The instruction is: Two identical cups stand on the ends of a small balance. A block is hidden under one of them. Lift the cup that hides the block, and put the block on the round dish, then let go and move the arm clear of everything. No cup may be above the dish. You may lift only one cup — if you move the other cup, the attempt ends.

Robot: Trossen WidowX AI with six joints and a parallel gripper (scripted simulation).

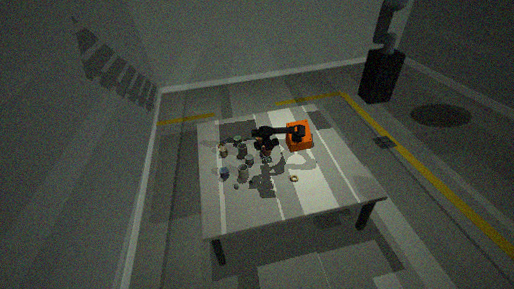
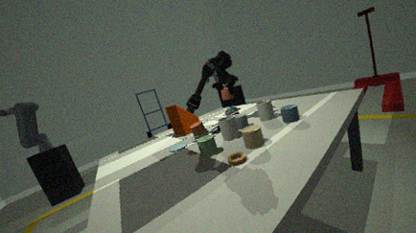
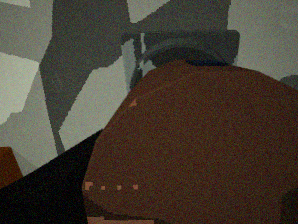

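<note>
Now: gripper tip 2 cm to the right of the red-brown cup and 1 cm below it. From my gripper tip the other things lie so: pale-blue round dish (5 cm behind, 39 cm to the right, 17 cm below); grey-teal block (1 cm to the right, 8 cm below); balance (1 cm ahead, 14 cm to the right, 13 cm below).
</note>
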